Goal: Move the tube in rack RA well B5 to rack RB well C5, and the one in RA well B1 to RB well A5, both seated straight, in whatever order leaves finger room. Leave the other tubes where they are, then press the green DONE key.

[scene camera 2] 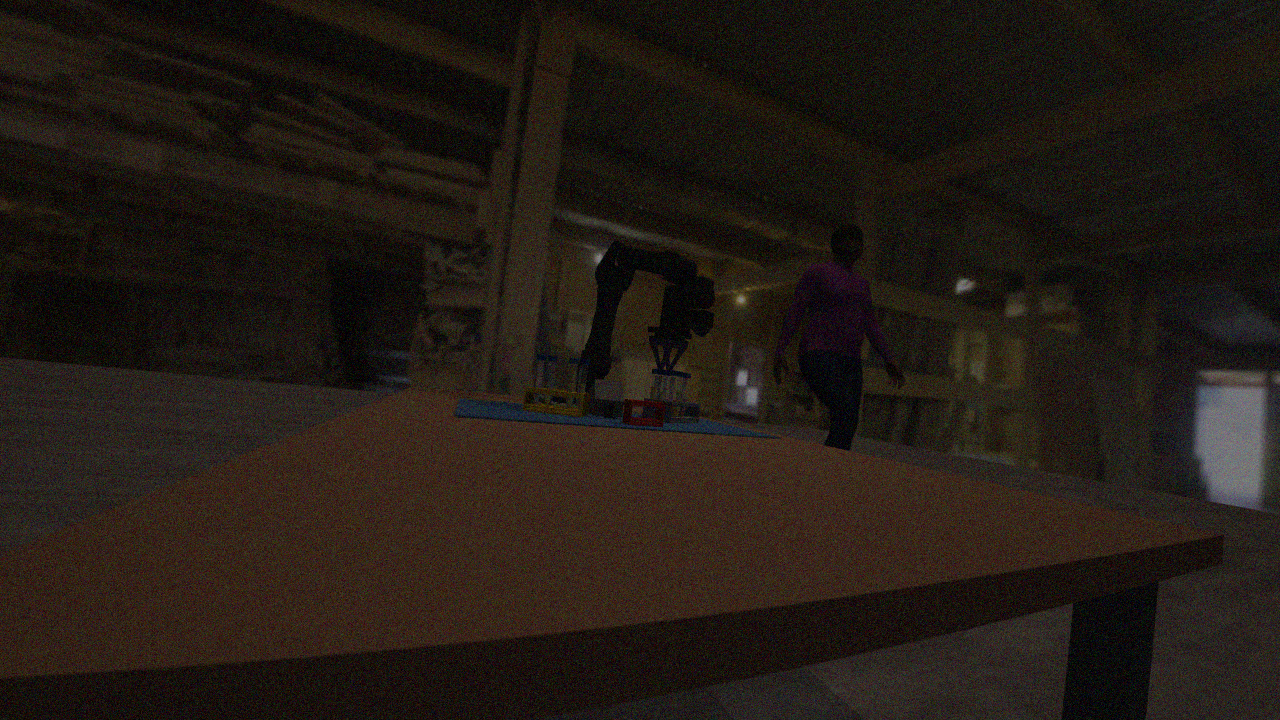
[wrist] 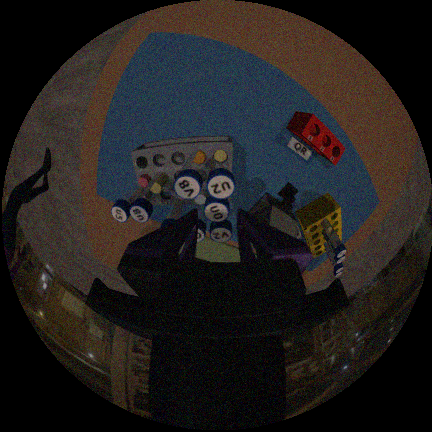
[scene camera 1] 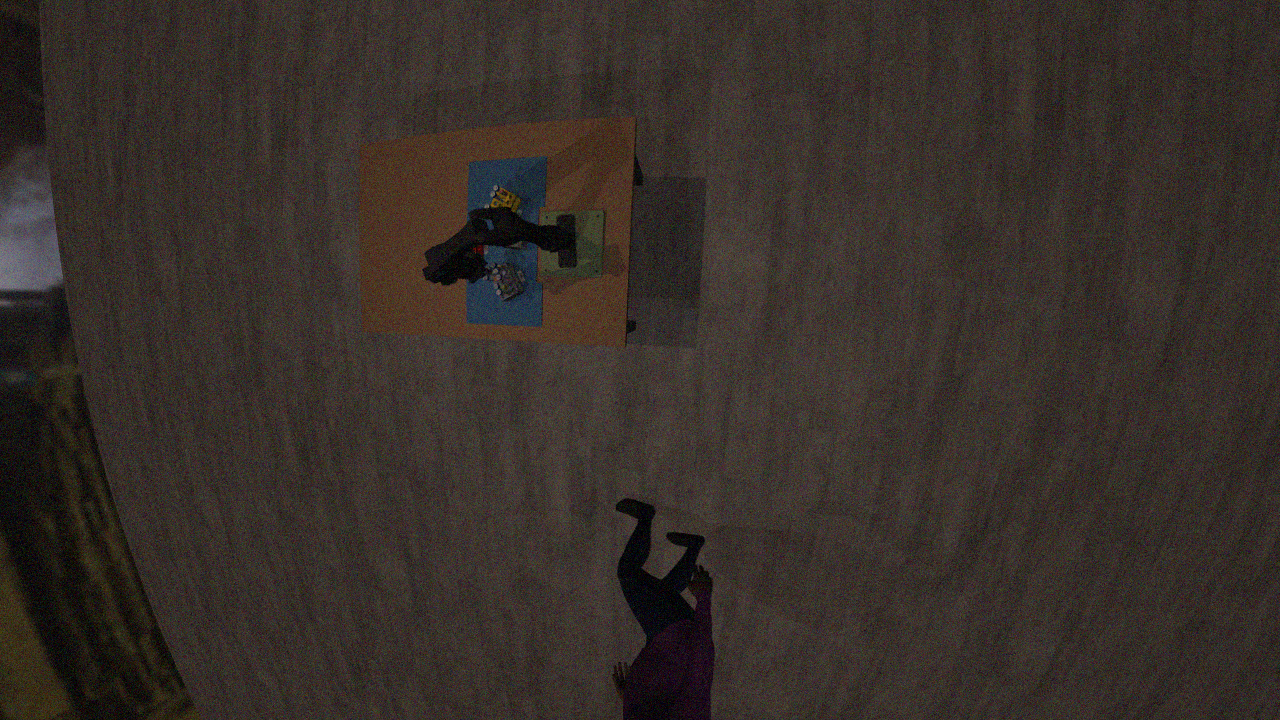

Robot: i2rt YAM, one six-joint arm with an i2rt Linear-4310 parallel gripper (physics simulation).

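Seen in the pictures: gripper, fingertip midpoint: (scene camera 2: 664,370) (wrist: 217,214) (scene camera 1: 488,268); arm's base at its link origin: (scene camera 1: 566,241).
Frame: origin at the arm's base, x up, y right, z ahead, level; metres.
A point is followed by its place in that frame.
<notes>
My gripper (scene camera 2: 669,367) @(x 0.118, y -0.100, z 0.272 m) (wrist: 217,214) @(x 0.118, y -0.100, z 0.272 m) is partly open and empty, fingers apart above blue-capped tubes. The grey rack (scene camera 1: 510,282) (wrist: 189,150) holds several of them. In the wrist view, caps marked U2 (wrist: 220,183) @(x 0.120, y -0.110, z 0.300 m) and V8 (wrist: 188,184) @(x 0.120, y -0.131, z 0.291 m) show ahead of the fingers. A cap marked U0 (wrist: 217,210) @(x 0.120, y -0.102, z 0.277 m) shows beyond the gap between them, with another cap (wrist: 220,231) @(x 0.120, y -0.090, z 0.256 m) lower down. Two more caps (wrist: 120,211) @(x 0.120, y -0.187, z 0.239 m) (wrist: 140,210) @(x 0.120, y -0.165, z 0.250 m) are at the left. The yellow rack (scene camera 1: 503,198) (wrist: 320,205) bears blue-capped tubes. Rack names and wells are unreadable. The green DONE key cannot be made out.
A red block (scene camera 2: 662,413) @(x 0.023, y -0.031, z 0.404 m) (wrist: 301,121) @(x 0.030, y -0.034, z 0.389 m) with round holes and a QR label (wrist: 300,148) @(x -0.003, y 0.005, z 0.357 m) lies on the blue mat (scene camera 1: 505,308) @(x -0.005, y -0.248, z 0.282 m) (wrist: 165,75) @(x -0.005, y -0.226, z 0.380 m). A grey box (wrist: 285,222) @(x 0.046, y 0.029, z 0.246 m) with a dark knob (wrist: 288,194) @(x 0.006, y 0.029, z 0.277 m) stands near the right finger. A person (scene camera 1: 666,626) (scene camera 2: 836,313) is beyond the table (scene camera 1: 411,232) @(x -0.009, y 0.112, z 0.736 m).
</notes>
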